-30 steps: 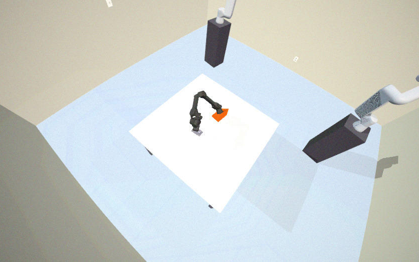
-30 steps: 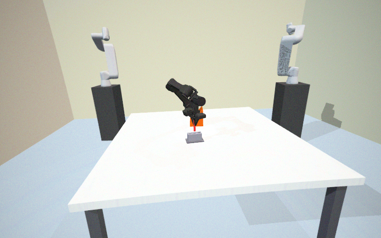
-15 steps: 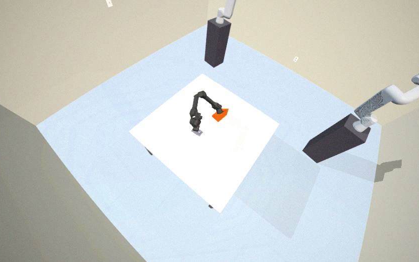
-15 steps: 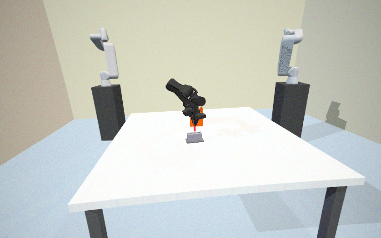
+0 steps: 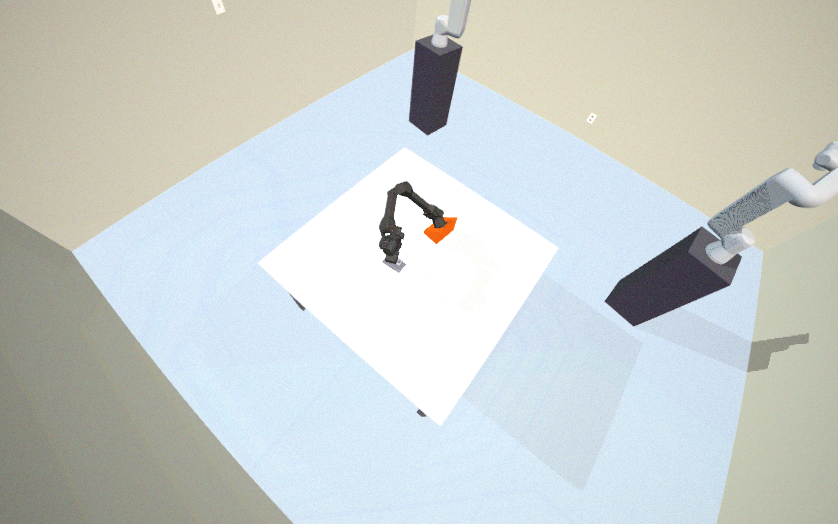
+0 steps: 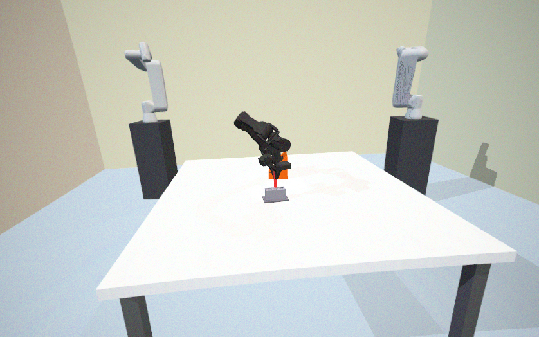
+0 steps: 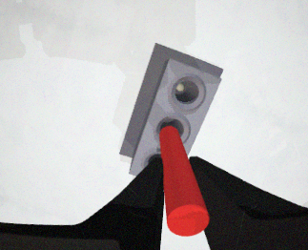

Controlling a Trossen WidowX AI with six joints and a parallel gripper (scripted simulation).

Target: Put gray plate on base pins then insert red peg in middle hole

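Right now the red peg is right at my gripper tip. Also, from my gripper tip: gray base (100 mm below); then gray plate (60 mm below).
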